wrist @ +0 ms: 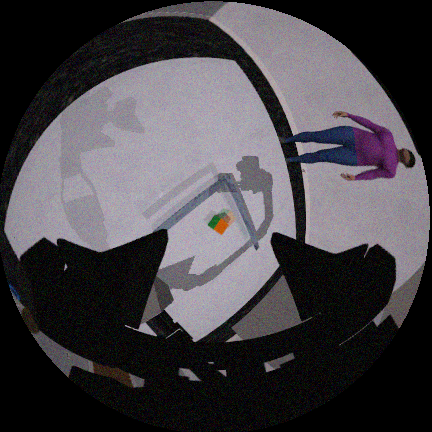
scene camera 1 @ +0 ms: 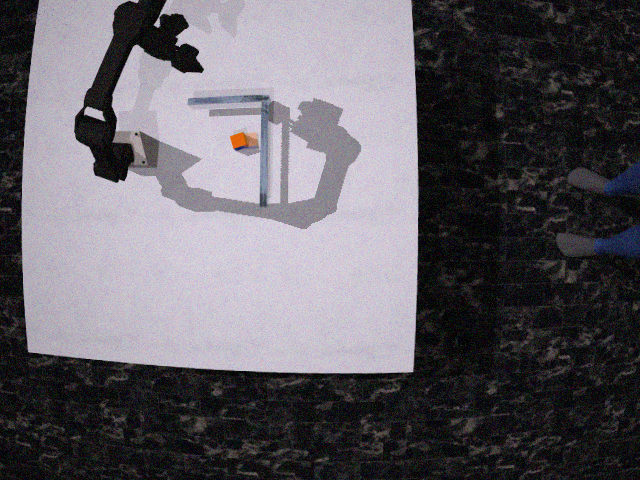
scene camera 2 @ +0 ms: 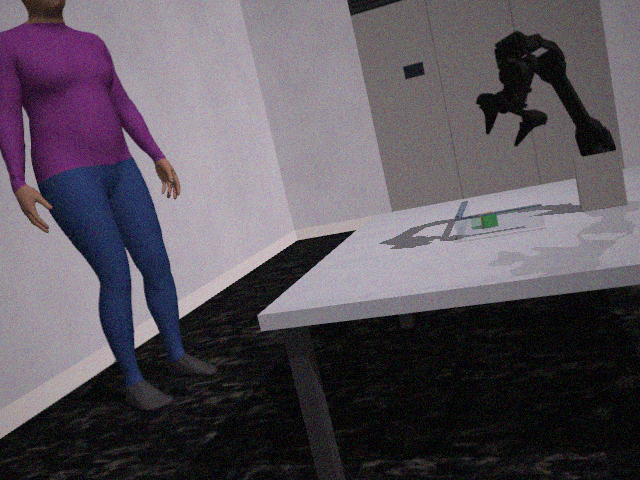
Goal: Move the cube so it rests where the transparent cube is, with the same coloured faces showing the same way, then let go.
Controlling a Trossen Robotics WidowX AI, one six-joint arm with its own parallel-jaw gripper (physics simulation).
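Places are measured from the arm's base along level axes (x ahead, y left, z up), in metres.
Pixels of known places: gripper, fingertip midpoint: (wrist: pixel 221 236) (scene camera 1: pixel 192 66) (scene camera 2: pixel 501 140); arm's base at its link origin: (wrist: pixel 152 314) (scene camera 1: pixel 122 152) (scene camera 2: pixel 601 169).
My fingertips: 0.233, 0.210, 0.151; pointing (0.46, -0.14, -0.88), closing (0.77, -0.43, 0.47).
Note:
Ahead of a thing's pixels: the offset from my fingertips to its top centre, as dx, dy, dz. "spot": to the spot under its first point. Level surfaces: height alone.
The cube @(+0.094, -0.145, -0.217) (scene camera 1: pixel 238 140) (scene camera 2: pixel 489 220) (wrist: pixel 218 225) lies on the table, orange face up, with a blue side along its lower edge in scene camera 1 and a green side towards scene camera 2. The transparent cube @(+0.128, -0.140, -0.217) (scene camera 1: pixel 252 137) (scene camera 2: pixel 476 223) (wrist: pixel 229 216) is right beside it, partly overlapped by it in the views; it shows pale orange on top and pale green towards scene camera 2. The cube looks slightly turned against it. My gripper (scene camera 1: pixel 194 46) (scene camera 2: pixel 501 139) is open and empty, high above the table and apart from the cube.
Two bluish see-through bars, one (scene camera 1: pixel 227 99) (wrist: pixel 195 204) and another @(spot: +0.179, -0.185, -0.197) (scene camera 1: pixel 264 155) (wrist: pixel 242 212), meet in a corner around the cubes' side of the table @(dz -0.256) (scene camera 1: pixel 217 289) (scene camera 2: pixel 361 281). The arm's base block (scene camera 1: pixel 138 149) (scene camera 2: pixel 599 180) stands on the table. A person (scene camera 2: pixel 77 103) (wrist: pixel 370 145) stands beyond it.

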